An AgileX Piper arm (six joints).
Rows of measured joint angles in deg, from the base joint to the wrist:
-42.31 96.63 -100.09 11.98 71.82 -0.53
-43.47 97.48 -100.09 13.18 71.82 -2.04
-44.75 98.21 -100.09 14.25 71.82 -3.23
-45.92 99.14 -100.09 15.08 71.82 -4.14
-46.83 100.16 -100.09 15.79 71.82 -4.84
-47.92 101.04 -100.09 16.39 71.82 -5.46
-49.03 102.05 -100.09 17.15 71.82 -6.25
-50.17 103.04 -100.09 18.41 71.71 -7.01
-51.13 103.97 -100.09 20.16 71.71 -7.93
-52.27 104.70 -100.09 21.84 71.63 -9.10
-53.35 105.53 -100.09 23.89 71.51 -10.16
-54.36 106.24 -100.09 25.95 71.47 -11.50
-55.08 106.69 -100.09 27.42 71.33 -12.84
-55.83 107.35 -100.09 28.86 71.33 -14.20
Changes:
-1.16 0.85 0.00 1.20 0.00 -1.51
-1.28 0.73 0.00 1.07 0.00 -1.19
-1.17 0.93 0.00 0.83 0.00 -0.91
-0.91 1.02 0.00 0.71 0.00 -0.70
-1.09 0.88 0.00 0.60 0.00 -0.62
-1.11 1.01 0.00 0.76 0.00 -0.79
-1.14 0.99 0.00 1.26 -0.11 -0.76
-0.96 0.93 0.00 1.75 0.00 -0.92
-1.14 0.73 0.00 1.68 -0.08 -1.17
-1.08 0.83 0.00 2.05 -0.12 -1.06
-1.01 0.71 0.00 2.06 -0.04 -1.34
-0.72 0.45 0.00 1.47 -0.14 -1.34
-0.75 0.66 0.00 1.44 0.00 -1.36

